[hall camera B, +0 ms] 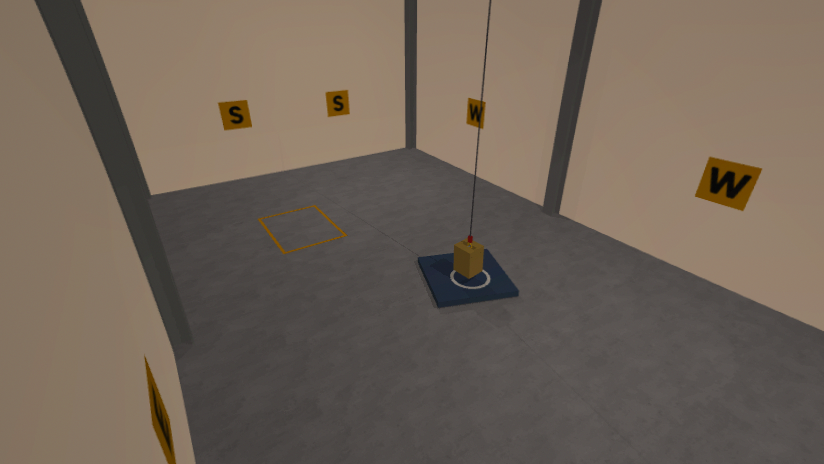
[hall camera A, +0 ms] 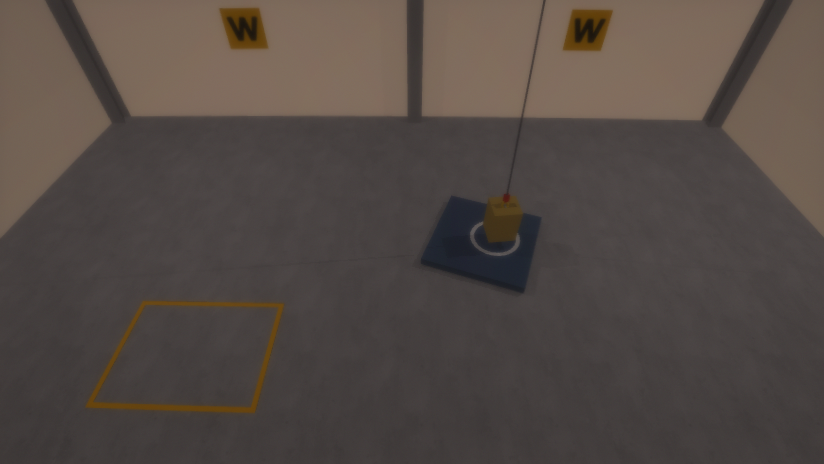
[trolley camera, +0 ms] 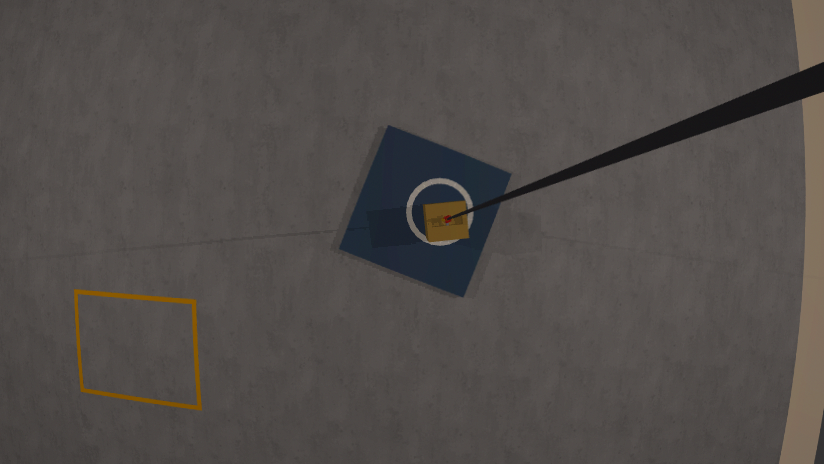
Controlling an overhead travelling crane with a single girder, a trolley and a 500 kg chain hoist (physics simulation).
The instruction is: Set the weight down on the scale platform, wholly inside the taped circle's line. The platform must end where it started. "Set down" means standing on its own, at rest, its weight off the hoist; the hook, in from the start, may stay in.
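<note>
The yellow block-shaped weight [hall camera A: 502, 226] [hall camera B: 468, 260] [trolley camera: 446, 231] hangs upright on the red hook [hall camera A: 506, 198] [hall camera B: 469, 238] [trolley camera: 447, 219], which is in its top. It appears slightly above the blue scale platform [hall camera A: 490, 270] [hall camera B: 455, 298] [trolley camera: 392, 161]; a dark shadow shows under its base and another to its side. The white taped circle [hall camera A: 494, 253] [hall camera B: 470, 287] [trolley camera: 439, 180] lies on the platform. In the trolley view the weight is off the circle's middle and covers the line at the lower right. The underside of the weight is hidden.
The hoist chain [hall camera A: 523, 109] [hall camera B: 478, 144] [trolley camera: 634, 145] runs up from the hook, leaning in hall camera A. A yellow-orange outlined rectangle [hall camera A: 213, 303] [hall camera B: 314, 244] [trolley camera: 135, 296] is marked on the floor, away from the platform. Walls with grey columns [hall camera A: 414, 57] [hall camera B: 567, 109] stand around the floor.
</note>
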